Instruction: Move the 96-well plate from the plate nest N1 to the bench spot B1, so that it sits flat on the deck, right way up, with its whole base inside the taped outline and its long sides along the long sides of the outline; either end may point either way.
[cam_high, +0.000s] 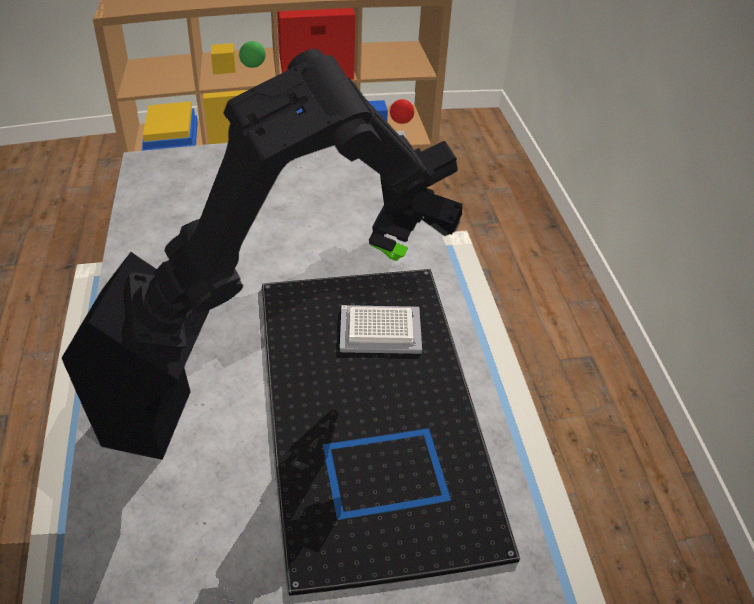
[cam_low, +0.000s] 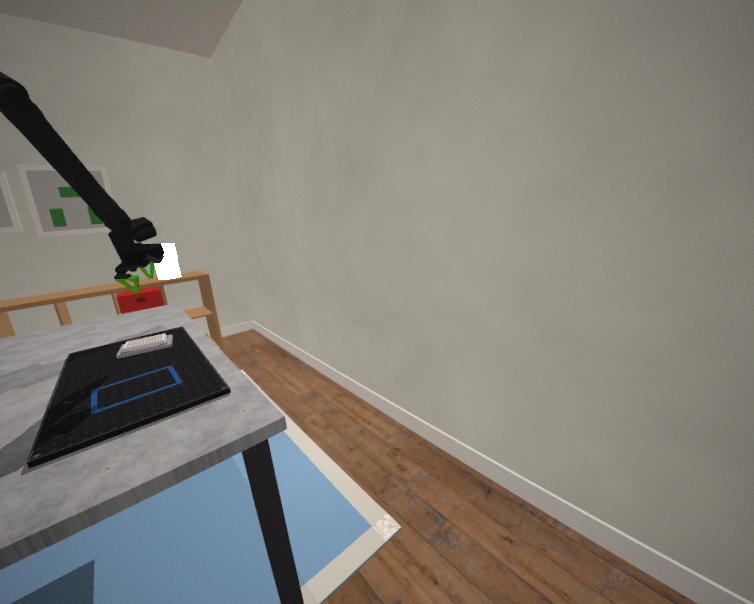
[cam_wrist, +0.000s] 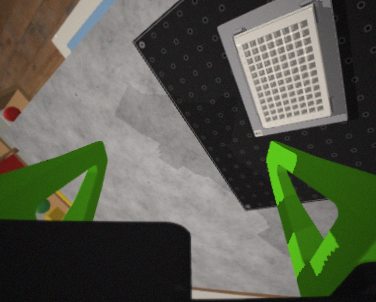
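Right now my hand is 20 cm above the white 96-well plate, 5 cm past it and 2 cm to the left of it. Round my hand: grey plate nest: 22 cm below, 5 cm behind, 2 cm to the right.
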